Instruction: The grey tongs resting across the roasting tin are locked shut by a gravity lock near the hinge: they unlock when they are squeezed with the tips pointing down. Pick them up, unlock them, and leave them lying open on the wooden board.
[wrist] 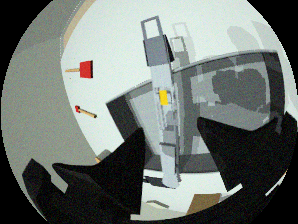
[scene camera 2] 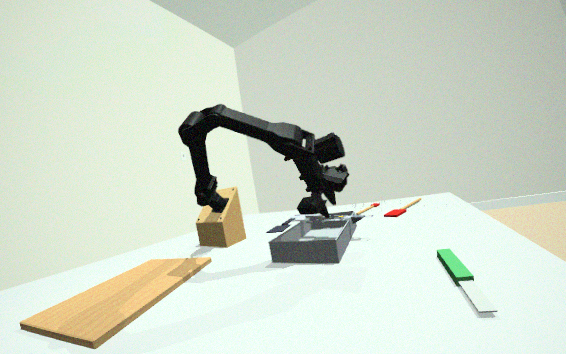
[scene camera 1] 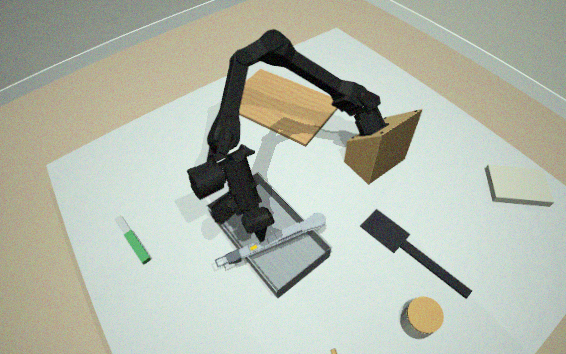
My gripper shows in the wrist view, in scene camera 2 and in scene camera 1 [258,235]. The same spot on a roasting tin: [scene camera 1: 282,266] is [scene camera 2: 336,231]. One and the same spot on my gripper: [scene camera 2: 330,194] is [wrist: 136,162].
